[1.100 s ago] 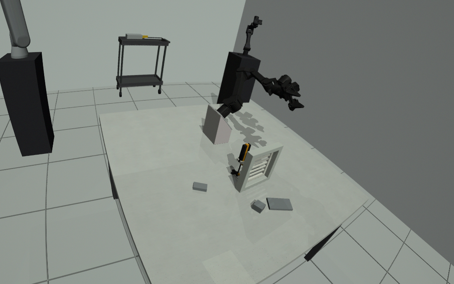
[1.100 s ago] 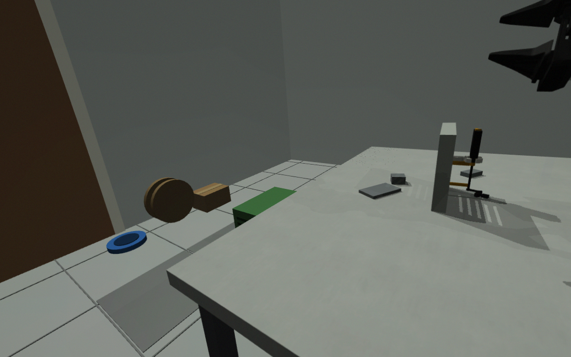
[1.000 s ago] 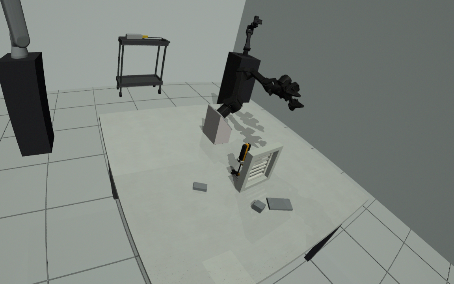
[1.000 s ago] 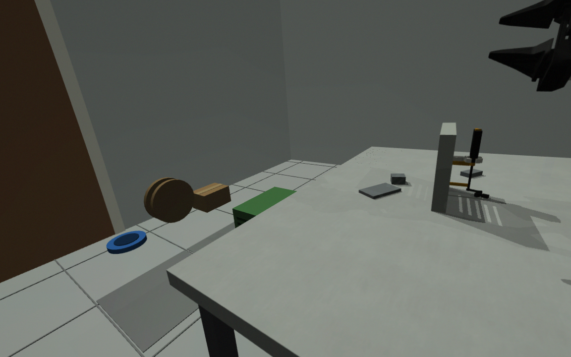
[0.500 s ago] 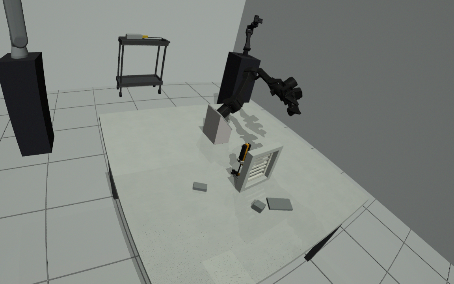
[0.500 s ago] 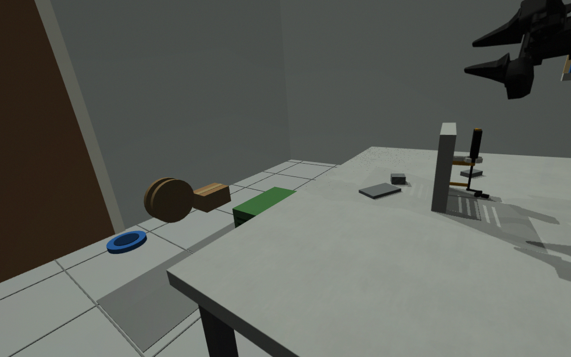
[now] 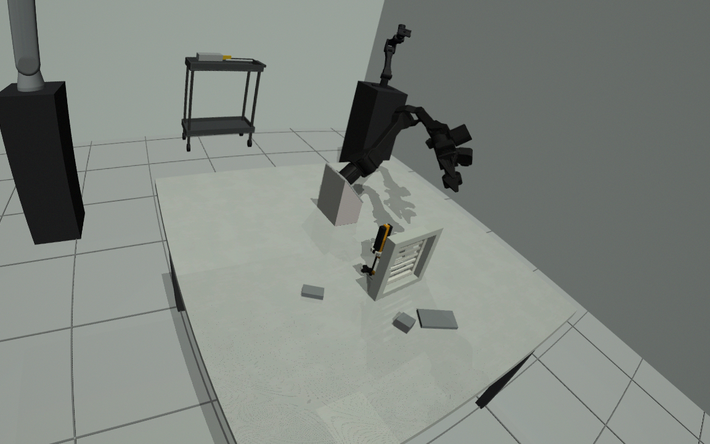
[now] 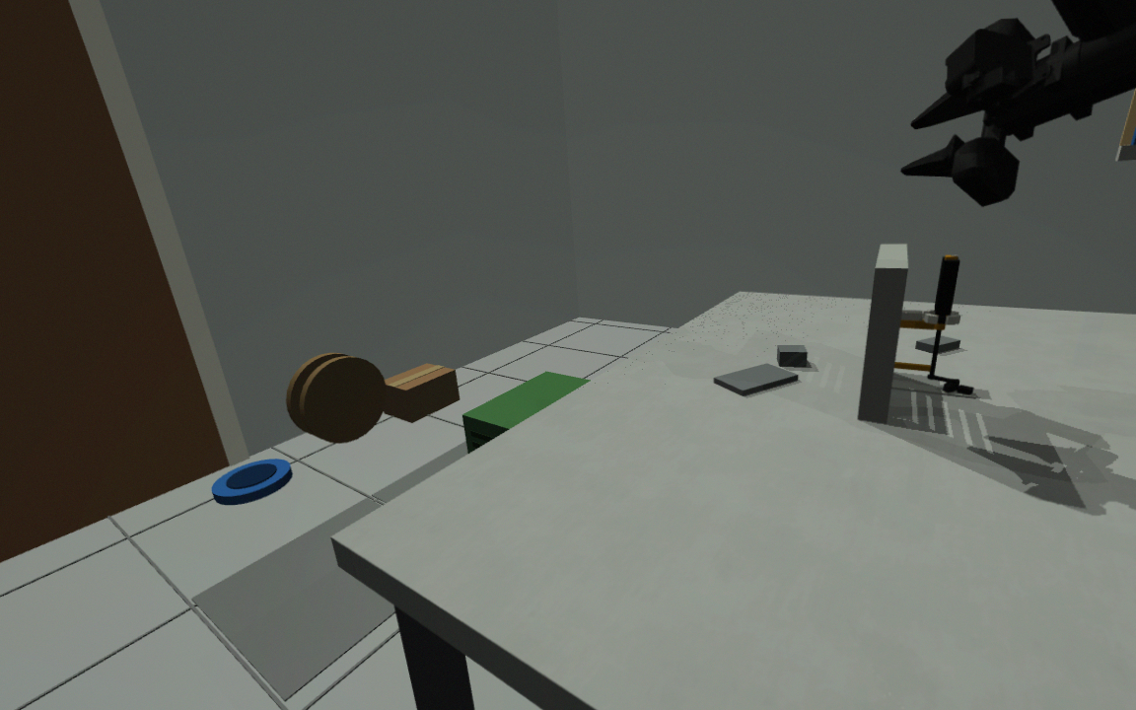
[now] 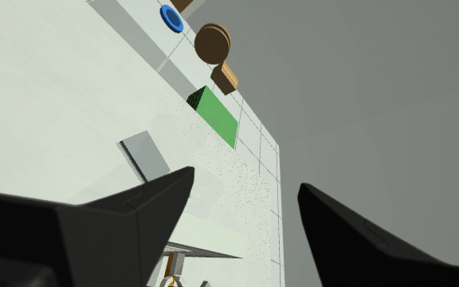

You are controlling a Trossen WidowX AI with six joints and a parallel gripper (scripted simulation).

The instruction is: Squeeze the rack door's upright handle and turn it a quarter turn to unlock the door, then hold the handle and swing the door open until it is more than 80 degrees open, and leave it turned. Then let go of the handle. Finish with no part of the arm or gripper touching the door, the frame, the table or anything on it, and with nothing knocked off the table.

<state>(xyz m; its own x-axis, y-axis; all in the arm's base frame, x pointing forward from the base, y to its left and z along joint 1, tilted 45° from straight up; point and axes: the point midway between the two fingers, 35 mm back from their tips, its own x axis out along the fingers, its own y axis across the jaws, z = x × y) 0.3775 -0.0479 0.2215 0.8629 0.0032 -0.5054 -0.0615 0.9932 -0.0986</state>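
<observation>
My gripper tip is now 5 cm past the upright handle, 17 cm to the left of it and 23 cm above it. The rest, counted from my gripper tip: flat grey plate 19 cm ahead, 7 cm to the right, 35 cm below.
</observation>
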